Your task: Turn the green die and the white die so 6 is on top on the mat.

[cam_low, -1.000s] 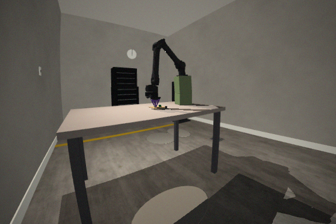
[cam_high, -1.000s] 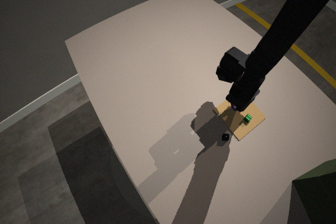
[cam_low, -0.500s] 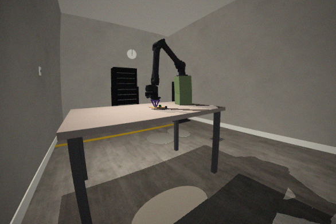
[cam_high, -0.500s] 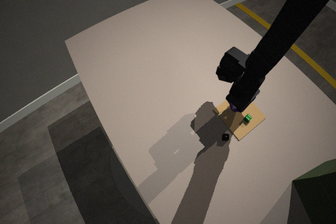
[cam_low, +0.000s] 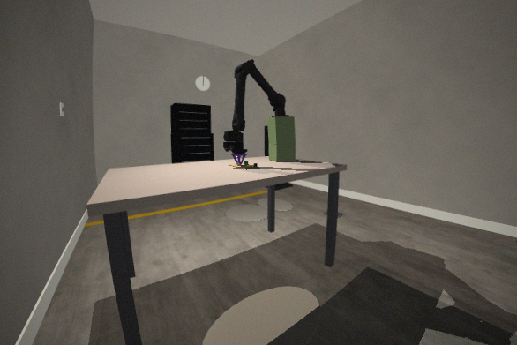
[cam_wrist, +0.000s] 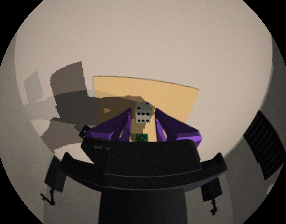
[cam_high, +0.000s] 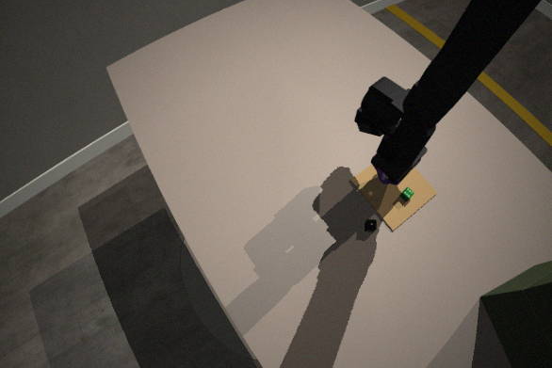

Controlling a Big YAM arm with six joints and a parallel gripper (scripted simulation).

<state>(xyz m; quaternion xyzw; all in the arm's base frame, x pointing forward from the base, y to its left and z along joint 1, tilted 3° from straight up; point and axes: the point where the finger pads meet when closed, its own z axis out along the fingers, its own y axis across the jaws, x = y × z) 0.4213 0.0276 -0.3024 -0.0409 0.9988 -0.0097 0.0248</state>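
My gripper is now right at the white die. The rest, counted from my hand: black die: 6 cm behind, 10 cm to the left, 1 cm below; then tan mat: 3 cm behind, 2 cm below; then green die: 6 cm behind.
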